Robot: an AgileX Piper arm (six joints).
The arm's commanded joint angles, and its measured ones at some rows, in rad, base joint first. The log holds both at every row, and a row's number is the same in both.
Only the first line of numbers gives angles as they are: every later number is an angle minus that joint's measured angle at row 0.
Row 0, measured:
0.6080, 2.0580, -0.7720, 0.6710, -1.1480, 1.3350
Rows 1 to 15, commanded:
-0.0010, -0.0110, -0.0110, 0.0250, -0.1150, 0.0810
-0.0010, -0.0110, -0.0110, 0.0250, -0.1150, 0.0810
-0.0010, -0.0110, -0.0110, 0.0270, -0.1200, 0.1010
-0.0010, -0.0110, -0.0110, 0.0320, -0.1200, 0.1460
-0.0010, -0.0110, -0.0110, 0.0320, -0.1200, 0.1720
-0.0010, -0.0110, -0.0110, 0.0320, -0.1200, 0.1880
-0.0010, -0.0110, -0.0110, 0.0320, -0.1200, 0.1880
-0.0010, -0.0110, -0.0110, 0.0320, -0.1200, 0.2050
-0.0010, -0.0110, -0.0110, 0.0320, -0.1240, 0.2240
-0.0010, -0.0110, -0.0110, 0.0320, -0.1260, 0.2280
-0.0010, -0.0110, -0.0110, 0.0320, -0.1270, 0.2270
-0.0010, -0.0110, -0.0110, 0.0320, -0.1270, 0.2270
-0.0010, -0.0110, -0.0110, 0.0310, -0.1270, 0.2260
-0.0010, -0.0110, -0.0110, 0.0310, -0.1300, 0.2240
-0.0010, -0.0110, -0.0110, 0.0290, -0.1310, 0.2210
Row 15, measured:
0.0030, 0.0000, 0.0000, 0.0140, 0.0000, 0.2150
